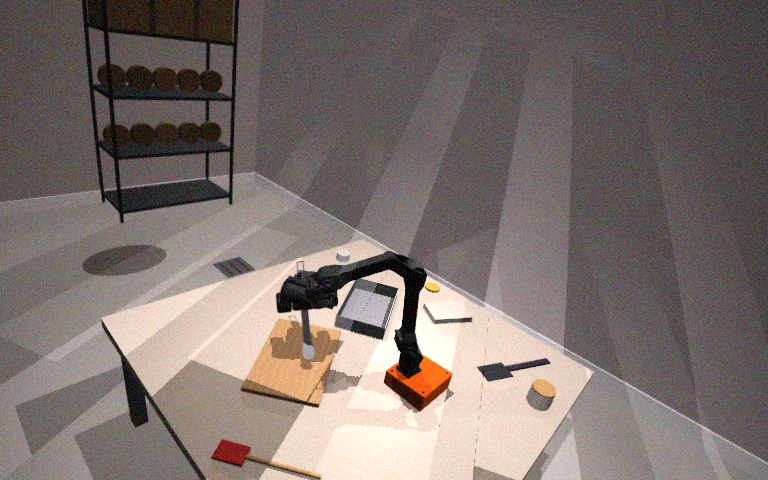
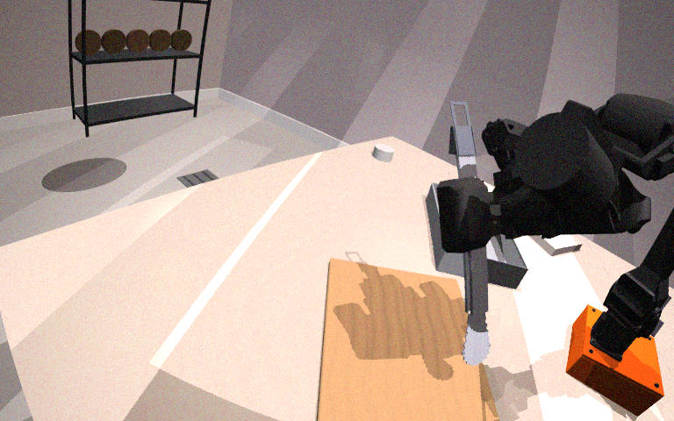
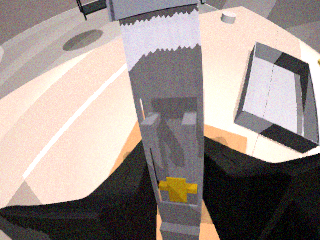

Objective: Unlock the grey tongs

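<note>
Now: the yellow lock piece 3 cm behind my gripper tip, 2 cm above it and 1 cm to the left of it. Round my gripper tip: red paddle: 31 cm behind, 30 cm to the left, 20 cm below; then roasting tin: 37 cm to the right, 18 cm below, 6 cm ahead; then wooden board: 20 cm below, 4 cm behind, 2 cm to the left.
</note>
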